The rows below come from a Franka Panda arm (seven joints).
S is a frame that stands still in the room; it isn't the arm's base.
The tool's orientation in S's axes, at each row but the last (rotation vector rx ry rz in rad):
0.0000, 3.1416, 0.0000
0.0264, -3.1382, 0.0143
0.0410, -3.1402, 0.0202
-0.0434, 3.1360, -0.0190
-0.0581, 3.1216, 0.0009
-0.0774, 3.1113, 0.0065
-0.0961, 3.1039, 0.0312
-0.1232, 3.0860, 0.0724
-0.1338, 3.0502, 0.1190
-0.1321, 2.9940, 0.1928
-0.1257, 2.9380, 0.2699
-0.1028, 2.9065, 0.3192
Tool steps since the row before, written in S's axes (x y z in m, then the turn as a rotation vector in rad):
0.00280, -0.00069, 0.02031, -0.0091, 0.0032, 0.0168
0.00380, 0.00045, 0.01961, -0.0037, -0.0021, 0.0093
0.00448, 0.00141, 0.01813, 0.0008, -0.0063, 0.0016
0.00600, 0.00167, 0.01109, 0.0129, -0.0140, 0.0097
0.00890, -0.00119, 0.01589, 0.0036, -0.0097, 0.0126
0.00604, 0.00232, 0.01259, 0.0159, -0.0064, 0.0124
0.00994, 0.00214, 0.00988, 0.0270, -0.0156, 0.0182
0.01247, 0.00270, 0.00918, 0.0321, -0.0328, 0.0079
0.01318, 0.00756, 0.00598, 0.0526, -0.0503, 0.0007
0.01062, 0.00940, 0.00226, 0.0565, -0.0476, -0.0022
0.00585, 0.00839, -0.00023, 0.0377, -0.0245, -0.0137
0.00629, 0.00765, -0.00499, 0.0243, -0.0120, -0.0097
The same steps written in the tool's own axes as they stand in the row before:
-0.00280, -0.00069, -0.02031, 0.0091, 0.0032, -0.0168
-0.00374, 0.00021, -0.01963, 0.0038, -0.0021, -0.0093
-0.00449, 0.00106, -0.01815, -0.0006, -0.0063, -0.0015
-0.00610, 0.00137, -0.01108, -0.0126, -0.0145, -0.0095
-0.00916, -0.00152, -0.01572, -0.0035, -0.0098, -0.0125
-0.00652, 0.00206, -0.01240, -0.0159, -0.0071, -0.0120
-0.01041, 0.00170, -0.00947, -0.0266, -0.0169, -0.0176
-0.01312, 0.00209, -0.00840, -0.0298, -0.0349, -0.0079
-0.01425, 0.00676, -0.00424, -0.0480, -0.0547, -0.0005
-0.01154, 0.00854, 0.00044, -0.0517, -0.0527, 0.0033
-0.00624, 0.00759, 0.00285, -0.0326, -0.0302, 0.0154
-0.00538, 0.00584, 0.00774, -0.0210, -0.0159, 0.0116

